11 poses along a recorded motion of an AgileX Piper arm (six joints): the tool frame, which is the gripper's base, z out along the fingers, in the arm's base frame.
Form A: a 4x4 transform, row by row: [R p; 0 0 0 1], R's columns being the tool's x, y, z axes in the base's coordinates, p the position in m. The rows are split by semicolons.
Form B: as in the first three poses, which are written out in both.
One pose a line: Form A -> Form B
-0.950, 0.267, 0.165, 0.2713; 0.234, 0.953, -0.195, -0.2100; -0.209, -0.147, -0.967, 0.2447; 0, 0, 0, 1 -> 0.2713, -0.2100, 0.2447; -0.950, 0.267, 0.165; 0.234, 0.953, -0.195; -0.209, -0.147, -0.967
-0.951, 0.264, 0.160, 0.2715; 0.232, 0.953, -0.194, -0.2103; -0.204, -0.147, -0.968, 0.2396; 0, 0, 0, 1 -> 0.2715, -0.2103, 0.2396; -0.951, 0.264, 0.160; 0.232, 0.953, -0.194; -0.204, -0.147, -0.968
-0.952, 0.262, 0.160, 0.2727; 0.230, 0.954, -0.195, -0.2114; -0.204, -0.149, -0.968, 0.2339; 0, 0, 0, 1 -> 0.2727, -0.2114, 0.2339; -0.952, 0.262, 0.160; 0.230, 0.954, -0.195; -0.204, -0.149, -0.968
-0.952, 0.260, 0.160, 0.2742; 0.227, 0.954, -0.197, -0.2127; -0.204, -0.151, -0.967, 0.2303; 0, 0, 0, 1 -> 0.2742, -0.2127, 0.2303; -0.952, 0.260, 0.160; 0.227, 0.954, -0.197; -0.204, -0.151, -0.967
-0.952, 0.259, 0.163, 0.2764; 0.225, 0.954, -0.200, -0.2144; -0.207, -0.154, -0.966, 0.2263; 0, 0, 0, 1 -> 0.2764, -0.2144, 0.2263; -0.952, 0.259, 0.163; 0.225, 0.954, -0.200; -0.207, -0.154, -0.966
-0.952, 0.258, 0.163, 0.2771; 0.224, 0.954, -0.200, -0.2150; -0.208, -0.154, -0.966, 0.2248; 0, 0, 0, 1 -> 0.2771, -0.2150, 0.2248; -0.952, 0.258, 0.163; 0.224, 0.954, -0.200; -0.208, -0.154, -0.966
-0.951, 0.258, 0.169, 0.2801; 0.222, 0.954, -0.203, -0.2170; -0.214, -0.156, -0.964, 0.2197; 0, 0, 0, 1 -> 0.2801, -0.2170, 0.2197; -0.951, 0.258, 0.169; 0.222, 0.954, -0.203; -0.214, -0.156, -0.964
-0.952, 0.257, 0.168, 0.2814; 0.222, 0.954, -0.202, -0.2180; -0.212, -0.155, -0.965, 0.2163; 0, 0, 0, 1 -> 0.2814, -0.2180, 0.2163; -0.952, 0.257, 0.168; 0.222, 0.954, -0.202; -0.212, -0.155, -0.965
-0.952, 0.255, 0.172, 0.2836; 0.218, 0.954, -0.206, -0.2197; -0.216, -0.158, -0.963, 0.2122; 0, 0, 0, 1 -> 0.2836, -0.2197, 0.2122; -0.952, 0.255, 0.172; 0.218, 0.954, -0.206; -0.216, -0.158, -0.963
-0.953, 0.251, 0.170, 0.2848; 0.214, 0.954, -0.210, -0.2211; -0.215, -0.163, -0.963, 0.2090; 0, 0, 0, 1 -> 0.2848, -0.2211, 0.2090; -0.953, 0.251, 0.170; 0.214, 0.954, -0.210; -0.215, -0.163, -0.963
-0.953, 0.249, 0.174, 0.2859; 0.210, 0.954, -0.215, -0.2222; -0.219, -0.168, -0.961, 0.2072; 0, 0, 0, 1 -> 0.2859, -0.2222, 0.2072; -0.953, 0.249, 0.174; 0.210, 0.954, -0.215; -0.219, -0.168, -0.961
